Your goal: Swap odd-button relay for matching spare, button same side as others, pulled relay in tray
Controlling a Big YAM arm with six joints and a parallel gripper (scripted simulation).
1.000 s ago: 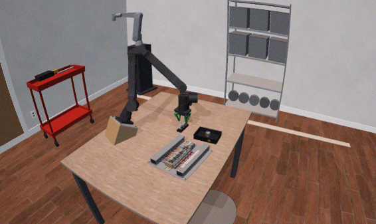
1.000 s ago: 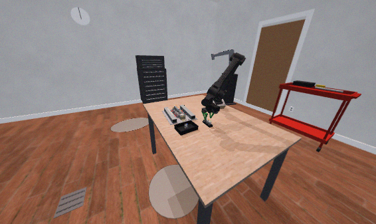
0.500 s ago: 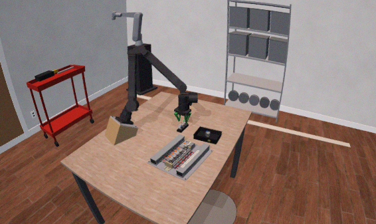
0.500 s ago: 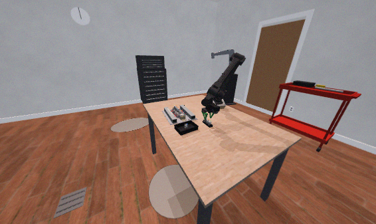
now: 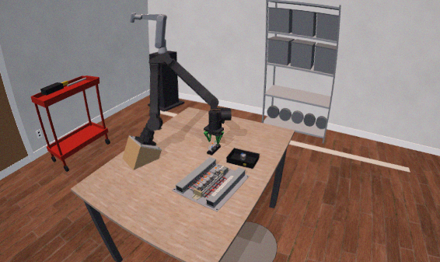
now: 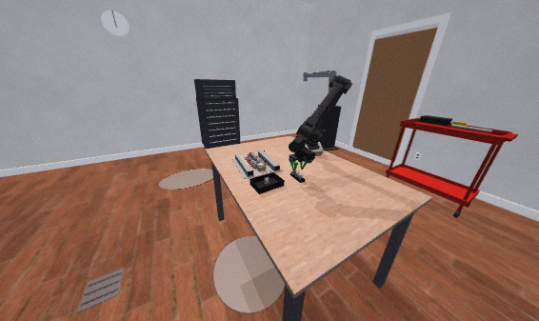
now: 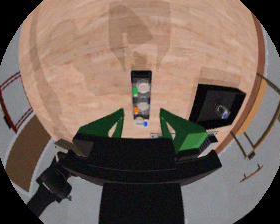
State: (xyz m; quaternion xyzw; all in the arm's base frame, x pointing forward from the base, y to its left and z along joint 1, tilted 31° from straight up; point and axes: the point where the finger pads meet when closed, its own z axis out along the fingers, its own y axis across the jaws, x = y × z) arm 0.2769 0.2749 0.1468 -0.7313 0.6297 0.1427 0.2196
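The small black stand is 50 mm below my hand. From my hand the other things lie so: black tray 200 mm ahead, 20 mm to the left, 40 mm below.
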